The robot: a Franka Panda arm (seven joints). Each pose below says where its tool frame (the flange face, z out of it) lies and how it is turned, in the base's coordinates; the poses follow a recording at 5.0 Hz.
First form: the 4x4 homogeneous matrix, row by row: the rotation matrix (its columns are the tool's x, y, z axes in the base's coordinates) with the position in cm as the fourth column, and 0 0 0 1 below. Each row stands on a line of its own.
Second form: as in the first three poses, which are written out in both.
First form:
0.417 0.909 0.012 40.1
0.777 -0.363 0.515 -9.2
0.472 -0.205 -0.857 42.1
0 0 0 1
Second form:
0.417 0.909 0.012 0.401
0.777 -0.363 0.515 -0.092
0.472 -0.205 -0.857 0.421
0 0 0 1

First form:
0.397 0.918 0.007 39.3
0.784 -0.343 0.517 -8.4
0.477 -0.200 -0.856 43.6
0 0 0 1
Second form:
0.397 0.918 0.007 0.393
0.784 -0.343 0.517 -0.084
0.477 -0.200 -0.856 0.436
0 0 0 1

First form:
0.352 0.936 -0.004 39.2
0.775 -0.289 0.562 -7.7
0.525 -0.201 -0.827 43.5
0 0 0 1
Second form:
0.352 0.936 -0.004 0.392
0.775 -0.289 0.562 -0.077
0.525 -0.201 -0.827 0.435
0 0 0 1

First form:
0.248 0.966 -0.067 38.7
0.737 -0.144 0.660 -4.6
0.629 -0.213 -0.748 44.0
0 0 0 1
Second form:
0.248 0.966 -0.067 0.387
0.737 -0.144 0.660 -0.046
0.629 -0.213 -0.748 0.440
0 0 0 1

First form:
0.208 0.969 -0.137 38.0
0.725 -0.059 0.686 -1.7
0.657 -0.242 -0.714 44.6
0 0 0 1
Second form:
0.208 0.969 -0.137 0.380
0.725 -0.059 0.686 -0.017
0.657 -0.242 -0.714 0.446
0 0 0 1

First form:
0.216 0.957 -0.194 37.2
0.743 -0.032 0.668 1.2
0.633 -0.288 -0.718 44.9
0 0 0 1
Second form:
0.216 0.957 -0.194 0.372
0.743 -0.032 0.668 0.012
0.633 -0.288 -0.718 0.449
0 0 0 1

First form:
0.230 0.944 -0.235 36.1
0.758 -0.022 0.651 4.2
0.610 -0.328 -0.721 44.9
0 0 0 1
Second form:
0.230 0.944 -0.235 0.361
0.758 -0.022 0.651 0.042
0.610 -0.328 -0.721 0.449
0 0 0 1

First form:
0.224 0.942 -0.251 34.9
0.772 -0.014 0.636 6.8
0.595 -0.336 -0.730 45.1
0 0 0 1
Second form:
0.224 0.942 -0.251 0.349
0.772 -0.014 0.636 0.068
0.595 -0.336 -0.730 0.451
0 0 0 1

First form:
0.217 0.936 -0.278 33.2
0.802 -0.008 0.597 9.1
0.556 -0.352 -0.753 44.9
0 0 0 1
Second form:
0.217 0.936 -0.278 0.332
0.802 -0.008 0.597 0.091
0.556 -0.352 -0.753 0.449
0 0 0 1

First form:
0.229 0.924 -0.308 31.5
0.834 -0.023 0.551 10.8
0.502 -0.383 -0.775 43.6
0 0 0 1
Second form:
0.229 0.924 -0.308 0.315
0.834 -0.023 0.551 0.108
0.502 -0.383 -0.775 0.436
0 0 0 1

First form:
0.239 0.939 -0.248 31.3
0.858 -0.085 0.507 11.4
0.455 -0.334 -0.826 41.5
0 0 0 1
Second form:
0.239 0.939 -0.248 0.313
0.858 -0.085 0.507 0.114
0.455 -0.334 -0.826 0.415
0 0 0 1

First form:
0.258 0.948 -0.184 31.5
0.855 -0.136 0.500 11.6
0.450 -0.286 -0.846 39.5
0 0 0 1
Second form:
0.258 0.948 -0.184 0.315
0.855 -0.136 0.500 0.116
0.450 -0.286 -0.846 0.395
0 0 0 1

